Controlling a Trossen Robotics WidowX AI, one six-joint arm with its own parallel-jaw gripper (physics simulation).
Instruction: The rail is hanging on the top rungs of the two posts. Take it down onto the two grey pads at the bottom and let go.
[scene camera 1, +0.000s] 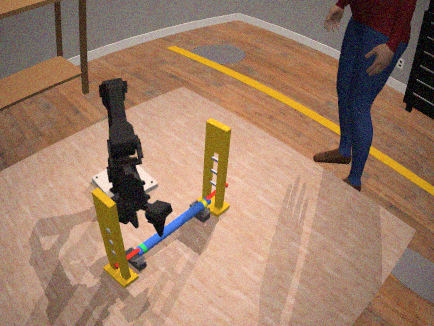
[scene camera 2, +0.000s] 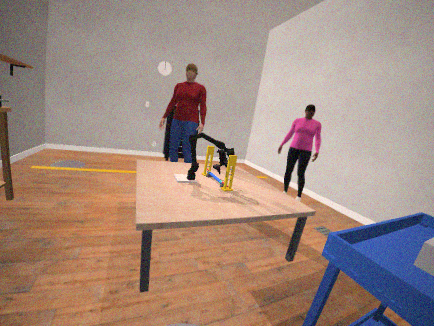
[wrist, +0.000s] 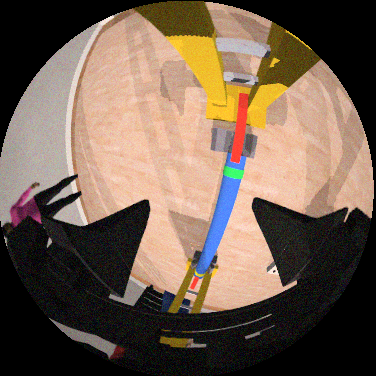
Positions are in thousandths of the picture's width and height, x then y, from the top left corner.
The gripper (wrist: 539, 541) is 0.10 m from the lens. A yellow post (wrist: 517, 100) is 0.07 m from the lens.
